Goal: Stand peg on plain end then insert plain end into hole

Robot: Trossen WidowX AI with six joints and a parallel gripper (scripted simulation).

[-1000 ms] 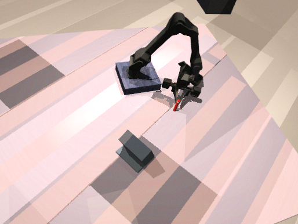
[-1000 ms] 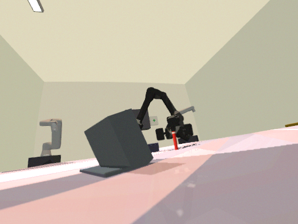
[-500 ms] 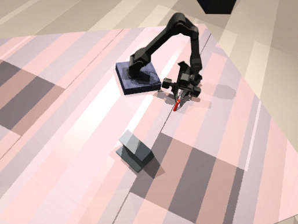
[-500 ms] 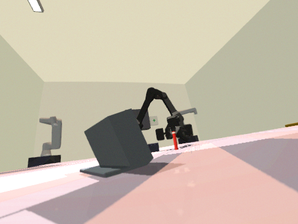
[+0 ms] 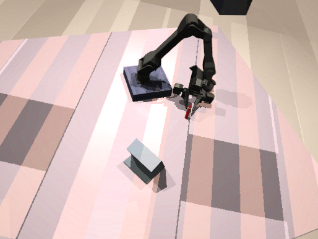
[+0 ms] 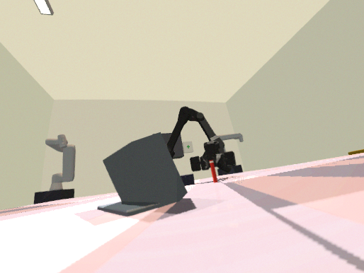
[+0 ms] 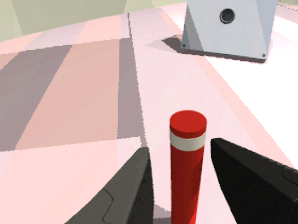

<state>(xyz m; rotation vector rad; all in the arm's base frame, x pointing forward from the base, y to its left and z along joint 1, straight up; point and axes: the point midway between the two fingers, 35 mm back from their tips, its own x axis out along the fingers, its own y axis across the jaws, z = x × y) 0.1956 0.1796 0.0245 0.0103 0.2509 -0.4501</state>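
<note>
My gripper tip is now right at the red peg. Also, from my gripper tip: thin flat foot: 260 mm to the right, 220 mm ahead, 60 mm below; then sloped panel: 240 mm to the right, 200 mm ahead, 10 mm below.
</note>
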